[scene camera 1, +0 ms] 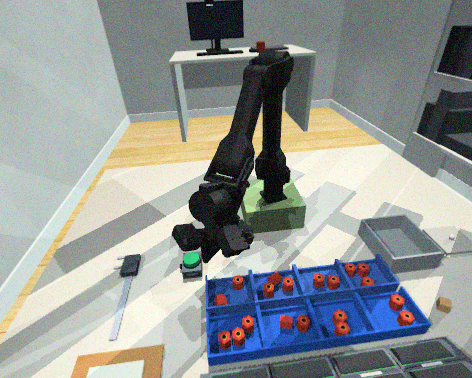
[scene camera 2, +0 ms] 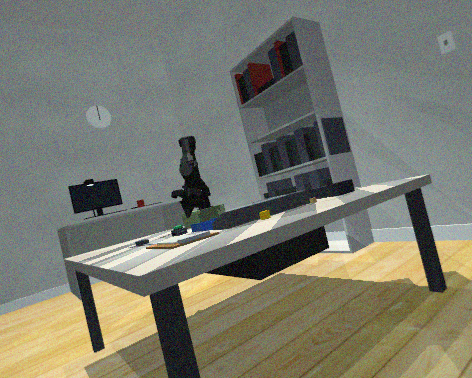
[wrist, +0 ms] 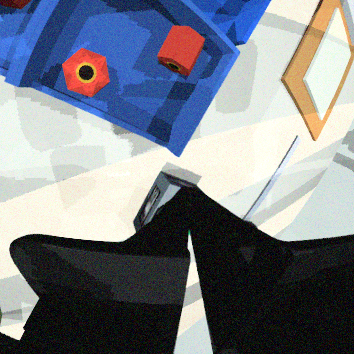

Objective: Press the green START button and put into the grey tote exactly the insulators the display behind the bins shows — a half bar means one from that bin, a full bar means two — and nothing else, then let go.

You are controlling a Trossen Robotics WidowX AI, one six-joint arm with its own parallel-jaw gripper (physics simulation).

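Frame: origin at the arm's base, x back, y right, z up, level; centimetres.
Seen in the pictures: gripper, fingertip midpoint: [scene camera 1: 204,262] [scene camera 2: 188,217] [wrist: 187,194]; arm's base at its link origin: [scene camera 1: 273,195] [scene camera 2: 204,208].
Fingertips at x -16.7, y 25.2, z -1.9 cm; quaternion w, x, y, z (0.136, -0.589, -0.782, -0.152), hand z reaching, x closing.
Note:
Pixels of each thing's top centre, then the offset from my fingertips to it. "spot": a spot on its surface instead.
- green START button at its top centre: [wrist: 180,228] [scene camera 1: 191,257] [scene camera 2: 177,225] dx +5.0, dy +2.7, dz -2.4 cm
- grey tote at its top centre: [scene camera 1: 399,234] dx -7.8, dy -50.0, dz -1.1 cm
- display at a spot on its surface: [scene camera 1: 300,369] spot: dx -26.8, dy -10.2, dz -1.8 cm
- caliper at its top centre: [wrist: 271,206] [scene camera 1: 117,287] [scene camera 2: 144,240] dx +3.9, dy +20.9, dz -4.6 cm
- orange-framed board at its top centre: [wrist: 339,57] [scene camera 2: 179,236] dx -22.4, dy +22.3, dz -4.7 cm
- small brown block at its top centre: [scene camera 1: 445,302] dx -24.7, dy -46.3, dz -4.5 cm
- yellow block at its top centre: [scene camera 2: 263,211] dx -38.9, dy -4.2, dz -3.7 cm
My gripper [scene camera 1: 206,258] [scene camera 2: 189,213] [wrist: 187,194] is shut and empty. Its tips are low, close beside the green START button [scene camera 1: 191,260] [scene camera 2: 178,227] in scene camera 1; contact cannot be told. In the wrist view the fingers cover nearly all the green cap, and part of its dark housing [wrist: 150,201] shows. The blue bins [scene camera 1: 320,345] [wrist: 202,95] form two rows of four and hold red insulators [scene camera 1: 248,322] [wrist: 86,72]. The grey tote [scene camera 1: 415,262] stands right of the arm, with none visible inside. The display [scene camera 1: 300,369] is partly cut off; its bars are unreadable.
A caliper [scene camera 1: 131,265] lies left of the button. An orange-framed board [scene camera 1: 152,355] [wrist: 295,75] lies at the front left. A small brown block [scene camera 1: 444,304] lies right of the bins. A yellow block [scene camera 2: 264,215] is near the table edge. The arm stands on a green base [scene camera 1: 275,220].

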